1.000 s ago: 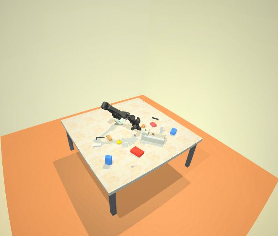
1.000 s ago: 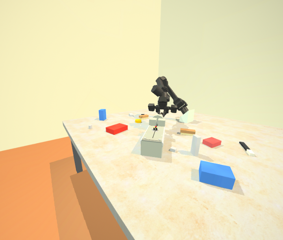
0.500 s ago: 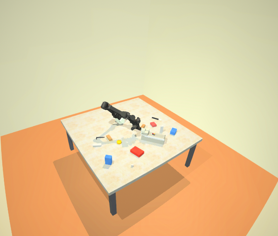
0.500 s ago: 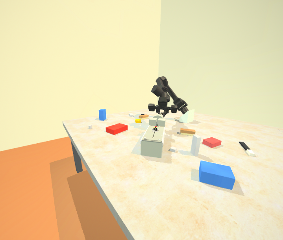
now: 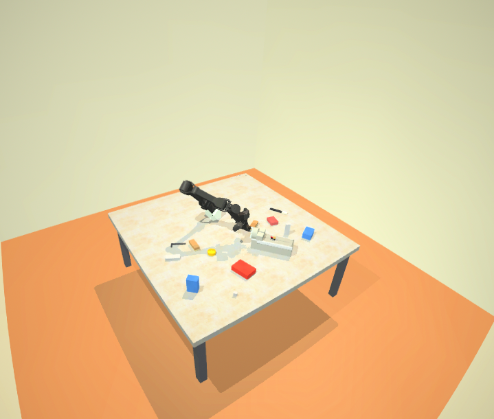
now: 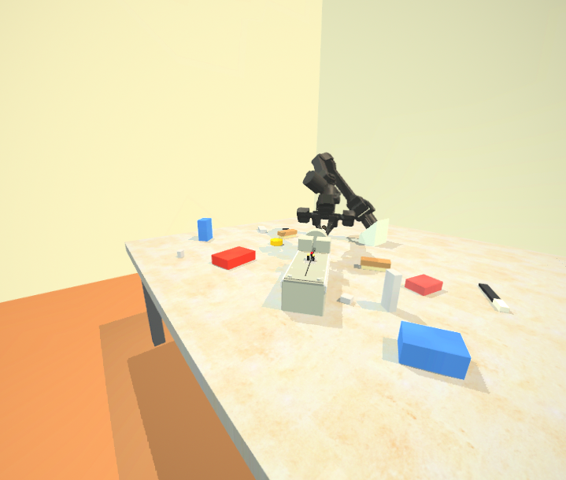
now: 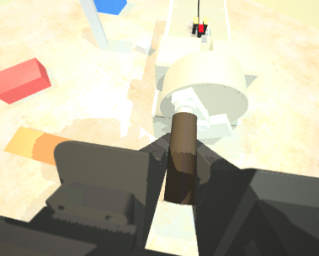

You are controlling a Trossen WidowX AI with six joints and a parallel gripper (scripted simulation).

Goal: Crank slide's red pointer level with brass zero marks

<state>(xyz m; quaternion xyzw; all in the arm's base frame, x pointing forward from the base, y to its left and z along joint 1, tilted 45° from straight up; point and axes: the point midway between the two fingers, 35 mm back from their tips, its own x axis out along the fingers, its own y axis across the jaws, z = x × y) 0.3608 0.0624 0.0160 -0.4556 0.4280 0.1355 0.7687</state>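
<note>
Now: the crank 1 cm to the right of my gripper tip and 2 cm above it. Round my gripper tip: brown crank handle (1 cm behind, 1 cm to the right, 3 cm above); red pointer (13 cm ahead, 8 cm to the left, 1 cm below); yellow disc (2 cm behind, 27 cm to the right, 8 cm below).
</note>
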